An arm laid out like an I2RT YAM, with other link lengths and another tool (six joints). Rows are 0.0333 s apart.
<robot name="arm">
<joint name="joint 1" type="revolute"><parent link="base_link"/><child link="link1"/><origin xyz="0.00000 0.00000 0.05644" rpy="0.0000 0.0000 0.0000"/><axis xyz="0 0 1"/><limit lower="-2.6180" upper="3.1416"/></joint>
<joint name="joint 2" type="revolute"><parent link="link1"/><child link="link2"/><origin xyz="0.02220 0.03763 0.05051" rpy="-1.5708 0.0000 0.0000"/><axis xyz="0 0 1"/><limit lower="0.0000" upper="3.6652"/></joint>
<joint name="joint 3" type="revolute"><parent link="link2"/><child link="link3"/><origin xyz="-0.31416 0.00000 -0.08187" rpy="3.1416 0.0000 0.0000"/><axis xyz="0 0 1"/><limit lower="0.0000" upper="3.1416"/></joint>
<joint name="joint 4" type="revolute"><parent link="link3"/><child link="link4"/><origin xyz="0.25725 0.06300 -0.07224" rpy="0.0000 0.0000 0.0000"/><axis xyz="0 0 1"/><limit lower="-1.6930" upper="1.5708"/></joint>
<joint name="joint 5" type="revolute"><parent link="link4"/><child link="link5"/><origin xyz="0.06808 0.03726 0.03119" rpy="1.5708 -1.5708 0.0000"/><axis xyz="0 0 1"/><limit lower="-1.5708" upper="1.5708"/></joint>
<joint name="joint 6" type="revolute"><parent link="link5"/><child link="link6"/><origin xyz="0.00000 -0.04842 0.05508" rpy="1.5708 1.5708 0.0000"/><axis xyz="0 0 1"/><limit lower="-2.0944" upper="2.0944"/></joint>
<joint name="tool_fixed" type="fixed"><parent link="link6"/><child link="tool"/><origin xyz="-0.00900 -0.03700 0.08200" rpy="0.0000 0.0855 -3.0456"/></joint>
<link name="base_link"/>
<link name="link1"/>
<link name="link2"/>
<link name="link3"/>
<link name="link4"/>
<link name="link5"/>
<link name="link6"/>
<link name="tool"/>
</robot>
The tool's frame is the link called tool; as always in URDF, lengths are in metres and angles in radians.
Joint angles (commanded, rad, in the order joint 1, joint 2, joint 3, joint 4, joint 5, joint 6), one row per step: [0.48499, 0.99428, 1.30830, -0.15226, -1.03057, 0.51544]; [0.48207, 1.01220, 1.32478, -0.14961, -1.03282, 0.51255]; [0.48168, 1.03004, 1.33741, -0.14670, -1.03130, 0.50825]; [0.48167, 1.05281, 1.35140, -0.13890, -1.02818, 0.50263]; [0.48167, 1.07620, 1.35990, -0.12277, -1.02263, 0.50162]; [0.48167, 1.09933, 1.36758, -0.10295, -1.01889, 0.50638]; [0.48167, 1.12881, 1.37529, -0.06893, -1.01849, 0.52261]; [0.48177, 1.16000, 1.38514, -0.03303, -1.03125, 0.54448]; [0.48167, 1.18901, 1.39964, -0.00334, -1.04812, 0.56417]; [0.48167, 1.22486, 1.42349, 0.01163, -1.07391, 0.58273]
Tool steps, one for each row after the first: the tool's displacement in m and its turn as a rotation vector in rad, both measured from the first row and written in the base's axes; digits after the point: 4 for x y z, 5 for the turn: [0.0046, 0.0019, 0.0027, 0.00010, -0.00412, -0.00094]; [0.0098, 0.0045, 0.0041, -0.00097, -0.00625, -0.00318]; [0.0167, 0.0080, 0.0054, -0.00129, -0.01074, -0.00674]; [0.0249, 0.0121, 0.0058, -0.00002, -0.01242, -0.01231]; [0.0329, 0.0161, 0.0063, 0.00282, -0.01126, -0.01561]; [0.0427, 0.0211, 0.0073, 0.00955, -0.00590, -0.01460]; [0.0511, 0.0259, 0.0083, 0.01543, 0.00196, 0.00008]; [0.0578, 0.0299, 0.0102, 0.02028, 0.00667, 0.01846]; [0.0651, 0.0346, 0.0117, 0.01730, 0.02033, 0.04542]
